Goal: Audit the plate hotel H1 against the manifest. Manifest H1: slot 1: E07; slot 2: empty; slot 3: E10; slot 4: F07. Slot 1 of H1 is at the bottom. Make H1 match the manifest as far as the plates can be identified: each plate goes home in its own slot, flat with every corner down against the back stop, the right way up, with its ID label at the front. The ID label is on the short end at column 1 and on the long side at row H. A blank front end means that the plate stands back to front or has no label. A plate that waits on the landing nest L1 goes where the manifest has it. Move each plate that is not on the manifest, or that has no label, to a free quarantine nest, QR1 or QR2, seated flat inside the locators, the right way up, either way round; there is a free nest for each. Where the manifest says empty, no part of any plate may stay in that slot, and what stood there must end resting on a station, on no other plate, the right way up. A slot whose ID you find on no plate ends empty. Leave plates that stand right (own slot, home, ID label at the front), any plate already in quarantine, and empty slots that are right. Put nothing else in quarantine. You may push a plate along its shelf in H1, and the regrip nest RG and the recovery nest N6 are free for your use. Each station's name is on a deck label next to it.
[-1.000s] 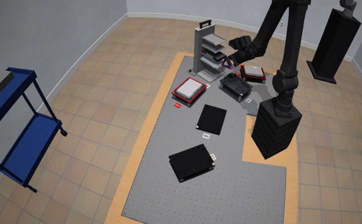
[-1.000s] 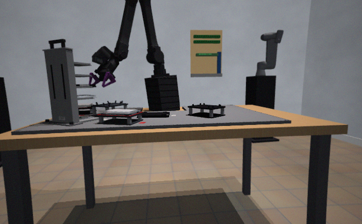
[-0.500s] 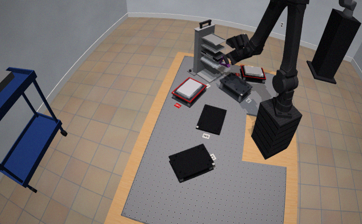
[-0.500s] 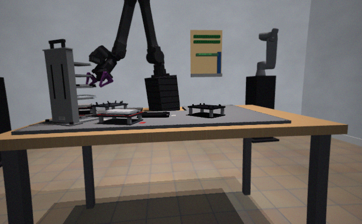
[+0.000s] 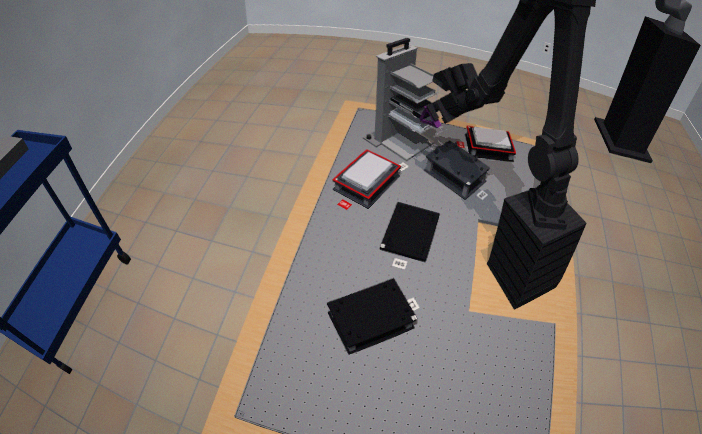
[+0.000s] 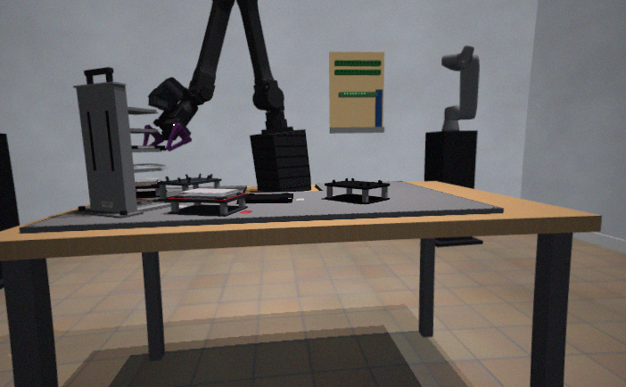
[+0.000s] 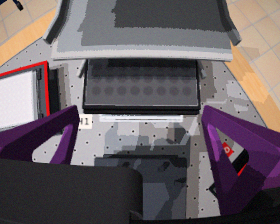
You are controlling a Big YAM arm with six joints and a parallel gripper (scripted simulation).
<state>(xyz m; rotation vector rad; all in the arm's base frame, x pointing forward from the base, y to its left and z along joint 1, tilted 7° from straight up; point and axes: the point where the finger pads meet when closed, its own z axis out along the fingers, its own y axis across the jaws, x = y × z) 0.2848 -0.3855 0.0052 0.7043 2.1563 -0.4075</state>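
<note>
Now: the dark plate 50 mm ahead of my hand and 40 mm to the right of it. Round my hand: H1 deck label: 70 mm ahead, 70 mm to the left, 170 mm below; grey plate hotel H1: 120 mm ahead, 90 mm to the right, 10 mm below; regrip nest: 90 mm behind, 70 mm to the left, 110 mm below.
</note>
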